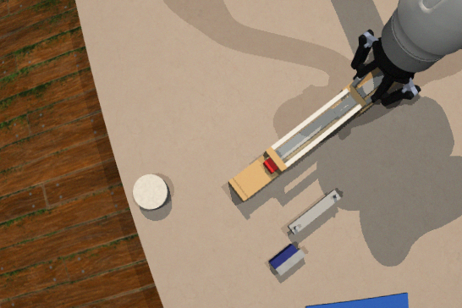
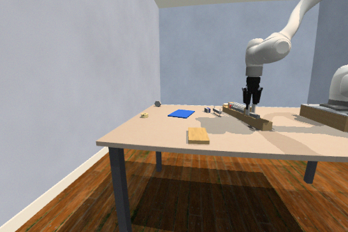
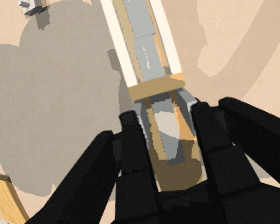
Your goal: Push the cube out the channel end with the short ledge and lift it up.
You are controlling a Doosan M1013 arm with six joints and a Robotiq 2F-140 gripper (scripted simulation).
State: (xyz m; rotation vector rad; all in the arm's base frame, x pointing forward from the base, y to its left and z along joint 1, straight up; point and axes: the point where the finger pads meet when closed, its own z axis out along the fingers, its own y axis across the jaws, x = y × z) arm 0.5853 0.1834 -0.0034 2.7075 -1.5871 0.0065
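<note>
My hand is 11 cm short of the red cube, 19 cm to the left of it and 3 cm above it. The rest, counted from my hand: blue-and-grey block (29 cm ahead, 19 cm to the right, 7 cm below); then wooden board (28 cm ahead, 32 cm to the left, 8 cm below); then channel (6 cm ahead, 10 cm to the right, 3 cm below).
</note>
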